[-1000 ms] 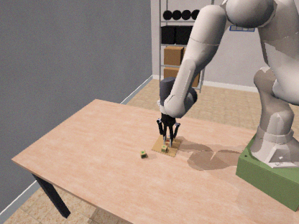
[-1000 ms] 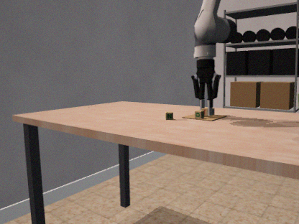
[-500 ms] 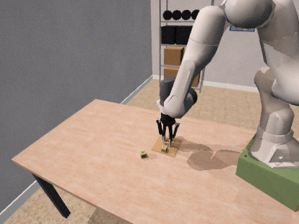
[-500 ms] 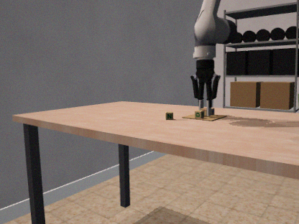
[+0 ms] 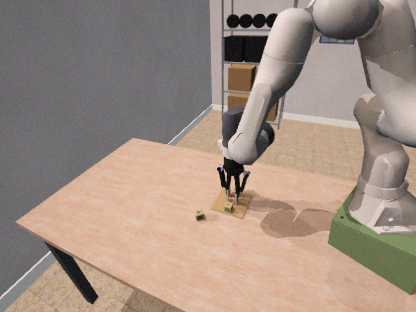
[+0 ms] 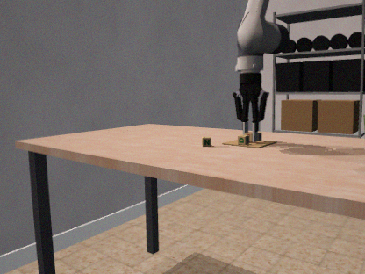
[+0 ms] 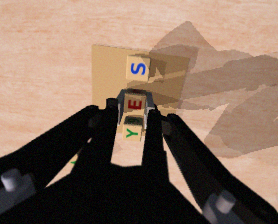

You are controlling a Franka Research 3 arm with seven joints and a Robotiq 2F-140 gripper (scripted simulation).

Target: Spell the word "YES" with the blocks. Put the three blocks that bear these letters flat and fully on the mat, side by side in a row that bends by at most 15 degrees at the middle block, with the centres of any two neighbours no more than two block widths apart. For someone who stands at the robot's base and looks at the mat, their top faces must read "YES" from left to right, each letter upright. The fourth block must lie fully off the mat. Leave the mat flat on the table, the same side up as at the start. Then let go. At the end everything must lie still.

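The E block lies 2 cm below my hand. The rest, counted from my hand: S block: 5 cm to the right, 2 cm below, 1 cm behind; then Y block: 5 cm to the left, 2 cm below, 1 cm ahead; then tan mat: 4 cm below.
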